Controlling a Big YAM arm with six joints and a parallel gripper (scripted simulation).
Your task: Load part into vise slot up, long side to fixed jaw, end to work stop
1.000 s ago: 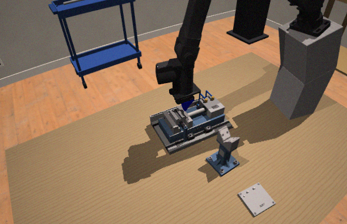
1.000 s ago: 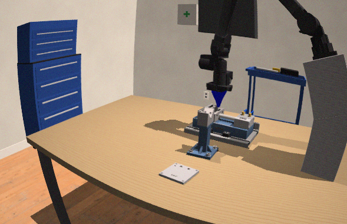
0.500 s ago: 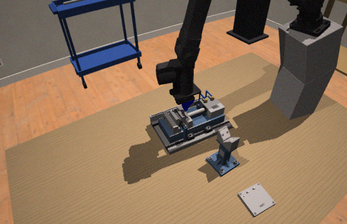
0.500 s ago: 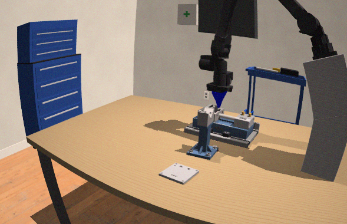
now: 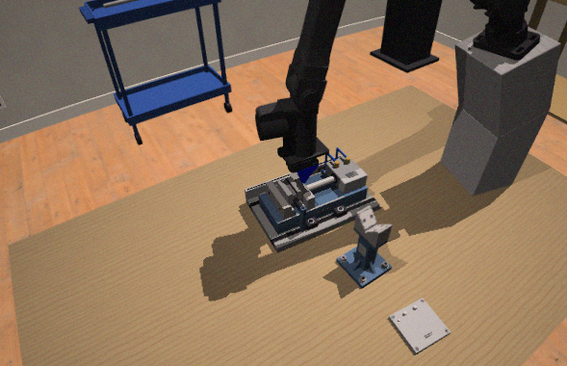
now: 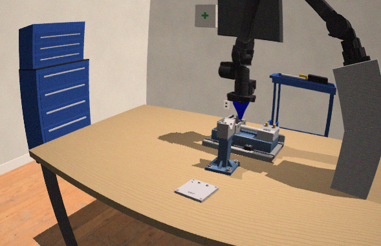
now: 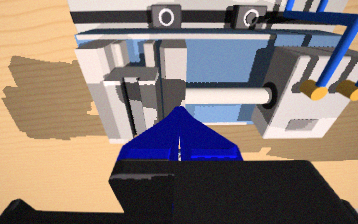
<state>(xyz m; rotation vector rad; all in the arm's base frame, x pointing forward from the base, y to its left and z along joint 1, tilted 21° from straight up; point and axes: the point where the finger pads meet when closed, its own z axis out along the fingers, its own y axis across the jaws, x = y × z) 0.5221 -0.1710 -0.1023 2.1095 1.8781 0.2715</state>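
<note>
Now: hand 40 mm short of the part, 10 mm to the left of it and 10 mm above it. Also, from my hand: moving jaw: 40 mm below; work stop rod: 40 mm ahead, 40 mm to the left, 20 mm below; cylinder rod: 50 mm behind, 10 mm to the left, 40 mm below.
</note>
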